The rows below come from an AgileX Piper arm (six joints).
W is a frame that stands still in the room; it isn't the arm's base.
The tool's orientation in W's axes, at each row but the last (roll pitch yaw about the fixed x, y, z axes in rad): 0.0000 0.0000 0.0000; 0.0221 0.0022 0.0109; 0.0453 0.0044 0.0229; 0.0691 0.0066 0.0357; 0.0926 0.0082 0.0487; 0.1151 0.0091 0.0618
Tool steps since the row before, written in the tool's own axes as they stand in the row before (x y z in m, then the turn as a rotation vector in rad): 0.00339 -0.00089 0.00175 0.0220 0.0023 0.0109; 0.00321 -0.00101 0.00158 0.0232 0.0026 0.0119; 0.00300 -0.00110 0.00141 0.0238 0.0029 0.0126; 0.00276 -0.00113 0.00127 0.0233 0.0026 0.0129; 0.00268 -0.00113 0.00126 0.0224 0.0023 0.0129; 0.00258 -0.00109 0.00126 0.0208 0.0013 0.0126
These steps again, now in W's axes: 0.00339 -0.00089 0.00175 0.0220 0.0023 0.0109; 0.00322 -0.00101 0.00155 0.0232 0.0026 0.0119; 0.00303 -0.00109 0.00135 0.0238 0.0029 0.0126; 0.00281 -0.00112 0.00117 0.0233 0.0025 0.0129; 0.00275 -0.00111 0.00113 0.0224 0.0022 0.0129; 0.00266 -0.00107 0.00110 0.0209 0.0011 0.0125
